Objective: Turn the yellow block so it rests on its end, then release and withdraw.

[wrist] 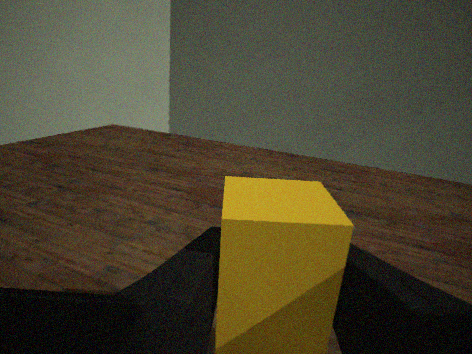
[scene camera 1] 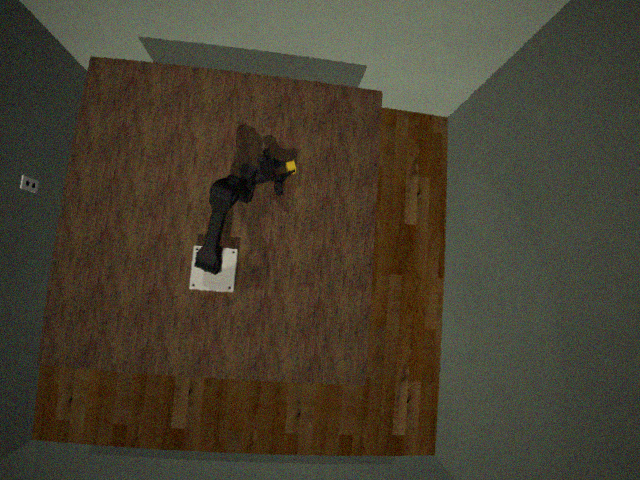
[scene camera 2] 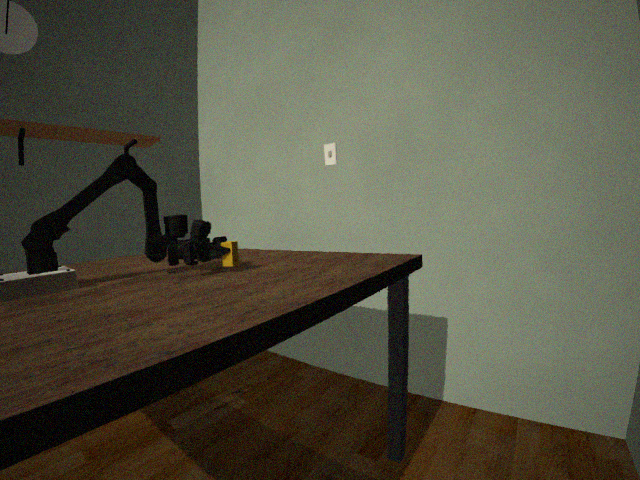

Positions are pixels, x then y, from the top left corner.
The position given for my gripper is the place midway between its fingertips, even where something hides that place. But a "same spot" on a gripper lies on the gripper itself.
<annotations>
My gripper shows in the wrist view, in scene camera 1 and in scene camera 2 (233, 249). The same spot on my gripper: (wrist: 177, 300) is (scene camera 1: 280, 163).
</annotations>
